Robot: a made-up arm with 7 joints.
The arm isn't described. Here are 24 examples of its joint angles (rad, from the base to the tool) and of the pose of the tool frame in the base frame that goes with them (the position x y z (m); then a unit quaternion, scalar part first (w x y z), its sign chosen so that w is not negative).
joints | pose
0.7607 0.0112 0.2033 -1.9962 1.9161 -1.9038 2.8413 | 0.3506 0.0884 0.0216 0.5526 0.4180 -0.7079 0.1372
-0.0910 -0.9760 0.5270 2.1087 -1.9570 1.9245 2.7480 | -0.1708 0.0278 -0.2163 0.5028 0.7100 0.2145 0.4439
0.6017 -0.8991 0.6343 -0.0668 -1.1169 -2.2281 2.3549 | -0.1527 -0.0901 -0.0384 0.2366 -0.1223 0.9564 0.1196
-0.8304 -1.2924 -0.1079 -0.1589 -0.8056 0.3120 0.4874 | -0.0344 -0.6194 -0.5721 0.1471 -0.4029 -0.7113 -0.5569
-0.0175 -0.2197 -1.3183 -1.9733 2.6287 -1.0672 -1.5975 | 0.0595 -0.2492 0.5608 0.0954 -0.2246 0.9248 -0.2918
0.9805 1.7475 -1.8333 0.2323 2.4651 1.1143 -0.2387 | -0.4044 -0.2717 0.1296 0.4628 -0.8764 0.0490 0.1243
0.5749 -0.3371 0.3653 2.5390 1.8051 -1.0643 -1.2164 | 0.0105 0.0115 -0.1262 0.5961 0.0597 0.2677 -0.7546
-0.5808 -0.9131 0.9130 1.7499 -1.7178 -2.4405 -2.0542 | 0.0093 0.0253 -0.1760 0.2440 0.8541 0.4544 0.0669
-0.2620 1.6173 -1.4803 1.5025 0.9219 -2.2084 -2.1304 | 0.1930 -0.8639 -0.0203 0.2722 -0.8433 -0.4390 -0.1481
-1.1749 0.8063 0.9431 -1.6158 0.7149 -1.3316 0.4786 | 0.3576 -0.3417 0.0735 0.0399 0.0150 0.9863 -0.1594
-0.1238 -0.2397 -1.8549 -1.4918 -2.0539 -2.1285 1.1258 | 0.0885 -0.0063 0.2680 0.7237 0.5568 -0.1517 -0.3785
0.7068 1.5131 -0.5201 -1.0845 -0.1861 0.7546 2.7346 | 0.0730 -0.1584 0.4476 0.5138 0.6988 -0.2571 -0.4262
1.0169 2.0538 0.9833 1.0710 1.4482 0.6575 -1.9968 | -0.4188 -0.0264 -0.1359 0.1295 -0.0485 0.0014 0.9904
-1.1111 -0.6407 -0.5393 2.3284 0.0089 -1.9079 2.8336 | 0.2103 -0.2966 0.1085 0.7455 -0.3689 -0.4268 -0.3550
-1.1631 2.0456 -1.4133 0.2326 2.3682 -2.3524 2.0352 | 0.8268 -0.8178 -0.3270 0.5973 -0.3831 -0.6862 -0.1600
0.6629 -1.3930 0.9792 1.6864 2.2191 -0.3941 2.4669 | -0.2226 -0.2565 -0.2205 0.5358 0.2898 0.7078 0.3576
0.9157 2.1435 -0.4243 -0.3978 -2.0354 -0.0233 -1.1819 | -0.5716 -0.4050 0.3656 0.3527 -0.4415 0.7105 -0.4194
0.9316 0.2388 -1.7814 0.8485 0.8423 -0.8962 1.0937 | -0.1512 -0.2244 0.0224 0.5970 0.0528 -0.8004 0.0105
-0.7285 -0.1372 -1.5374 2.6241 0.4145 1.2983 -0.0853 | 0.6271 -0.7636 0.4439 0.8316 -0.3727 -0.2083 0.3551
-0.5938 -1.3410 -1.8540 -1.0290 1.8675 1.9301 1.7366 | 0.1330 0.1443 -0.2407 0.7213 0.3626 -0.5863 0.0673
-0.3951 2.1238 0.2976 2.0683 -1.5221 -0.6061 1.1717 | 0.5894 -0.9958 0.2106 0.4153 -0.4635 0.0880 0.7778
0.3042 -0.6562 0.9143 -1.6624 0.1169 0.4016 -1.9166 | 0.1647 -0.7422 -0.1935 0.2995 -0.7036 0.6014 0.2314
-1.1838 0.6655 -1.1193 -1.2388 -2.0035 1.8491 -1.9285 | 0.5063 -0.0455 0.3112 0.2885 0.7096 0.3734 -0.5232
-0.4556 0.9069 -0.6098 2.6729 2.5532 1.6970 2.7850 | 0.4412 -0.9155 0.1582 0.5681 -0.5357 -0.3666 -0.5059
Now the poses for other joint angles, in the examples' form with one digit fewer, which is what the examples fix.
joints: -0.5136 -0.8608 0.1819 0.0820 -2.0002 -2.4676 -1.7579
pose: -0.226 -0.444 -0.119 0.139 -0.368 -0.817 -0.422
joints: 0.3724 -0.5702 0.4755 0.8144 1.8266 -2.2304 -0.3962
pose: 0.091 0.070 -0.418 0.750 0.351 0.004 0.561
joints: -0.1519 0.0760 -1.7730 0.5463 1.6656 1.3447 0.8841
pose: -0.312 -0.336 0.125 0.727 0.671 0.025 -0.147
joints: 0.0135 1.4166 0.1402 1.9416 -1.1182 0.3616 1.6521
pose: -0.042 -0.878 0.561 0.563 -0.571 0.459 0.383
